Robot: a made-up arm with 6 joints.
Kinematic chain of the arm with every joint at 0, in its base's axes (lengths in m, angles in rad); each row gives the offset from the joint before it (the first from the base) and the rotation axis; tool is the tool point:
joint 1: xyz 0 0 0.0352 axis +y
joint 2: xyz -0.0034 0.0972 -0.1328 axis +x
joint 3: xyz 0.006 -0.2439 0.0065 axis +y
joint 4: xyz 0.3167 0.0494 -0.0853 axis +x
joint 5: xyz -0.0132 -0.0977 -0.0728 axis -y
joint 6: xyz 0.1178 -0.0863 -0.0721 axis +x
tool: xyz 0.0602 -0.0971 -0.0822
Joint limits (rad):
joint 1: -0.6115..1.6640
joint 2: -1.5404..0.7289
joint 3: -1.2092..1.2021
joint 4: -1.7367..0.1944
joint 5: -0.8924..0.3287
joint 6: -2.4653..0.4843
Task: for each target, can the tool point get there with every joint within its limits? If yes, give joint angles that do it. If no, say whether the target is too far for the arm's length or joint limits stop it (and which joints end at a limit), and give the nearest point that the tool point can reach.
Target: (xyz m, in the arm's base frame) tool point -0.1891 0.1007 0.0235
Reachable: no: joint limits stop it (at a limit: joint 1, joint 3, joint 4, joint 5) | nearest point -0.1980 0.1049 0.3547 | short by 0.331 m
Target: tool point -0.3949 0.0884 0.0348
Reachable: no: joint limits stop it (at a limit: joint 1, joint 3, joint 4, joint 5, joint 6) | nearest point -0.5675 0.0831 -0.1413 | short by 0.247 m
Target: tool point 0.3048 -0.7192 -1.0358
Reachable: no: too far | nearest point 0.1931 -0.3796 -0.6434 | short by 0.531 m
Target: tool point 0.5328 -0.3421 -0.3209
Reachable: yes | joints -0.1604 0.2684 0.0888 -0.1350 -0.0306 -1.1376
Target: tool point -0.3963 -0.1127 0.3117
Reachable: no: joint limits stop it (at a limit: joint 1, joint 3, joint 4) | nearest point -0.3435 -0.1022 0.3130 | short by 0.054 m
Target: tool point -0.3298 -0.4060 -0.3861
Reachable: yes | joints 1.2658 -0.2083 0.6422 -0.0373 -0.2567 -1.8906
